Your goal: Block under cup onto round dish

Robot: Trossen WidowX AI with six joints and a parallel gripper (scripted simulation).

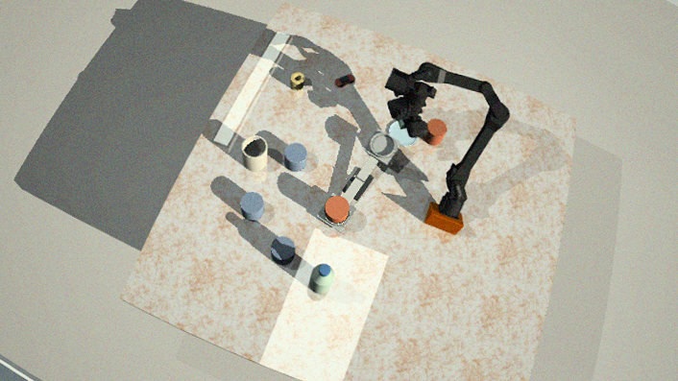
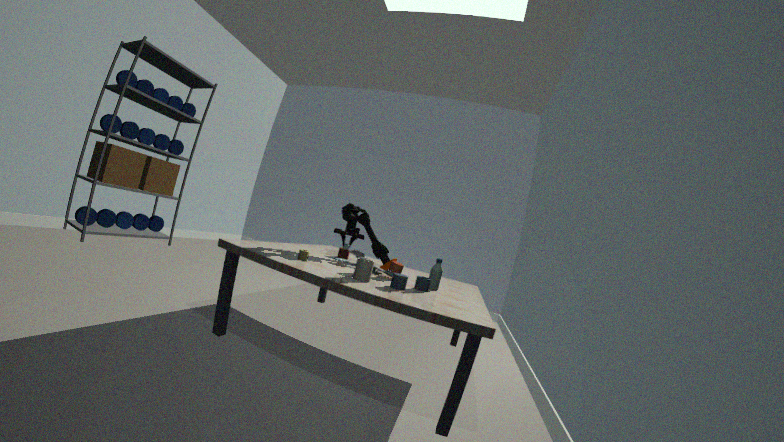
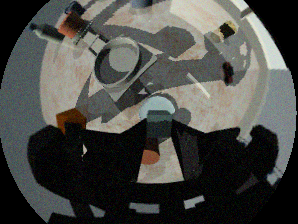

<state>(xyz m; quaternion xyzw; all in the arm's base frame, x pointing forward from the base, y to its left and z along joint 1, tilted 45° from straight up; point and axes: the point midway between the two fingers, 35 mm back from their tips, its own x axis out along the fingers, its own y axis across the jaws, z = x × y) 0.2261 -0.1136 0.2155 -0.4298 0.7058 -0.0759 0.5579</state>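
The pale blue round dish lies 80 mm below my gripper tip, 20 mm to the right of it and 10 mm behind it. Round my gripper tip: pale green block: 10 mm above; red toy car: 240 mm ahead, 150 mm to the right, 70 mm below; cream cup: 410 mm ahead, 260 mm to the left, 40 mm below.
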